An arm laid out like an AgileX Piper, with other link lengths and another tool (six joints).
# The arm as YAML. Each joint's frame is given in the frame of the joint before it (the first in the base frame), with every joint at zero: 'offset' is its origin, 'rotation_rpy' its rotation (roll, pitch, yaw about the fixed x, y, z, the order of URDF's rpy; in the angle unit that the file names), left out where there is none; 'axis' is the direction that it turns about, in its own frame. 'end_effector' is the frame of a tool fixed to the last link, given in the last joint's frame.
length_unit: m
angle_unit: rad
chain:
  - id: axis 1
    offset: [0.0, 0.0, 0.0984]
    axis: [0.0, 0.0, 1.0]
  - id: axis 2
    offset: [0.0, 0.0, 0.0]
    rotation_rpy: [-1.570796, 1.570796, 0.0]
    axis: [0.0, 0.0, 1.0]
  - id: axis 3
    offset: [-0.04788, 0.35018, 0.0]
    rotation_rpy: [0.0, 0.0, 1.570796]
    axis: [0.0, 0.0, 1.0]
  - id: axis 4
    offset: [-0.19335, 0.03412, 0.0]
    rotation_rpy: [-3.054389, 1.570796, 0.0]
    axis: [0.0, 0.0, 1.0]
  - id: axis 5
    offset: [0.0, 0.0, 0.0]
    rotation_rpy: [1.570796, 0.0, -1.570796]
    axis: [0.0, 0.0, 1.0]
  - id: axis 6
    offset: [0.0, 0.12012, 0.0]
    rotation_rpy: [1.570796, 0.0, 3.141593]
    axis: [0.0, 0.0, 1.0]
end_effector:
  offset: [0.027, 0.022, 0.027]
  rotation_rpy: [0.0, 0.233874, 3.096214]
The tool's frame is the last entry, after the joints.
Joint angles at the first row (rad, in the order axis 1, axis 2, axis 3, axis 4, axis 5, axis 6):
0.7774, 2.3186, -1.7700, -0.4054, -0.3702, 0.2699
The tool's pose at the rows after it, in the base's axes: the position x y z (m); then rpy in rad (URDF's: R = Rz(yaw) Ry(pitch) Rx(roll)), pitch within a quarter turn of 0, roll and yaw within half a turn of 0:
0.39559, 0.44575, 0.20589, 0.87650, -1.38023, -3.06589
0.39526, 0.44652, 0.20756, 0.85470, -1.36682, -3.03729
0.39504, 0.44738, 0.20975, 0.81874, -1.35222, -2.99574
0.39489, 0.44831, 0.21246, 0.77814, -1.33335, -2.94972
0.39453, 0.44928, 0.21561, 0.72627, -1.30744, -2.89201
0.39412, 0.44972, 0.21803, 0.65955, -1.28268, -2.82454
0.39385, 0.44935, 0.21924, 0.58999, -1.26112, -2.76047
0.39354, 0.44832, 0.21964, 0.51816, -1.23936, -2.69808
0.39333, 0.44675, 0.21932, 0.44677, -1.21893, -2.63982
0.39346, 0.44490, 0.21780, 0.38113, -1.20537, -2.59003
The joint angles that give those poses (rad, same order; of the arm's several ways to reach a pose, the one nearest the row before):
0.7773, 2.3186, -1.7703, -0.4120, -0.3791, 0.2675
0.7774, 2.3185, -1.7706, -0.4165, -0.3924, 0.2639
0.7774, 2.3185, -1.7709, -0.4164, -0.4087, 0.2579
0.7774, 2.3186, -1.7708, -0.4122, -0.4296, 0.2470
0.7774, 2.3186, -1.7665, -0.4012, -0.4621, 0.2283
0.7774, 2.3186, -1.7552, -0.3772, -0.5024, 0.2039
0.7774, 2.3186, -1.7375, -0.3434, -0.5462, 0.1761
0.7773, 2.3186, -1.7141, -0.3052, -0.5958, 0.1479
0.7774, 2.3191, -1.6878, -0.2662, -0.6472, 0.1232
0.7774, 2.3207, -1.6632, -0.2300, -0.6910, 0.1055

